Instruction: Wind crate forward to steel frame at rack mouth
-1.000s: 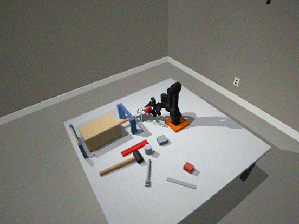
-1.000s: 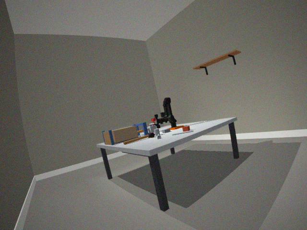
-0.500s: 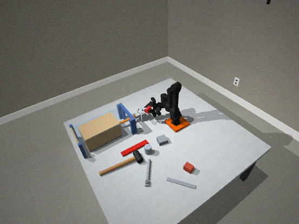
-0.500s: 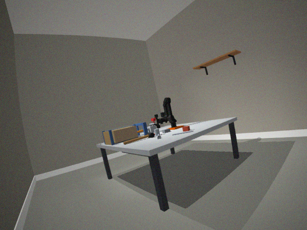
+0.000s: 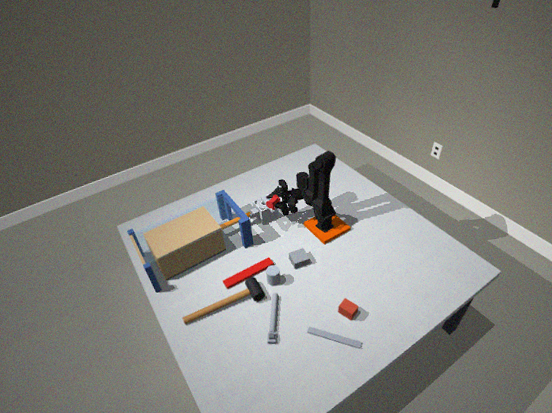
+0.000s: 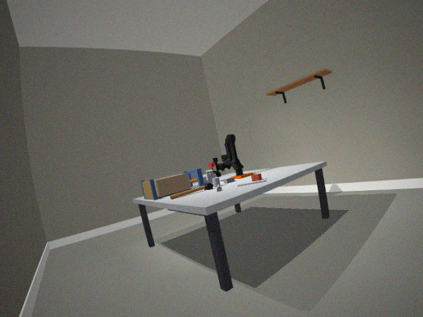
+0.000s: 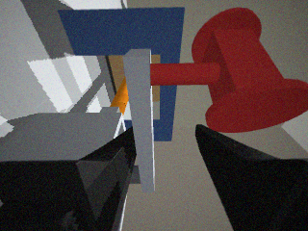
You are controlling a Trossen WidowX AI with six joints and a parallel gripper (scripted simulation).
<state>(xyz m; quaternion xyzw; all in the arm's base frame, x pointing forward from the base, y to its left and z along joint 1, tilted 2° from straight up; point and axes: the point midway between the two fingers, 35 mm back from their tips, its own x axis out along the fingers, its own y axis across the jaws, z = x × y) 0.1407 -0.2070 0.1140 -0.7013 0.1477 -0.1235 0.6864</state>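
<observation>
The grey crank arm is 1 cm behind my gripper tip, 1 cm to the left of it and 1 cm below it. The rest, counted from my gripper tip: red knob (5 cm to the left, 2 cm above); then grey winch (4 cm behind, 5 cm to the right, 10 cm below); then grey block (5 cm ahead, 28 cm to the left, 12 cm below).
</observation>
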